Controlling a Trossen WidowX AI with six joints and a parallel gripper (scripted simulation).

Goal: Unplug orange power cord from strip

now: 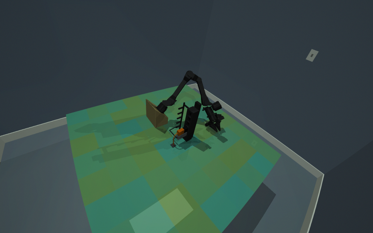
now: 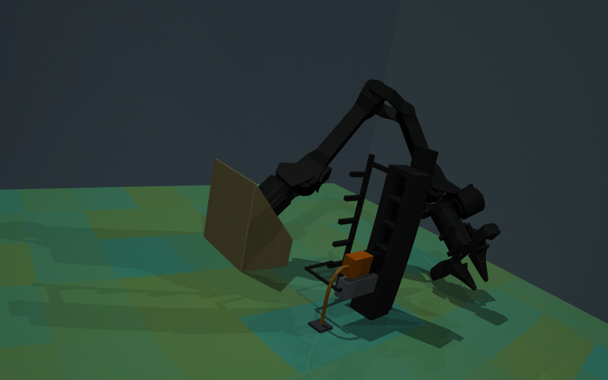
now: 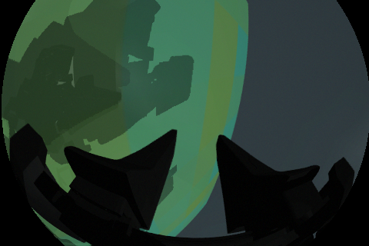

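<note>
Right now the orange plug is 16 cm behind my gripper tip, 26 cm to the right of it and 6 cm above it. Round my gripper tip: dark anchor block 16 cm behind, 33 cm to the right, 6 cm below.
</note>
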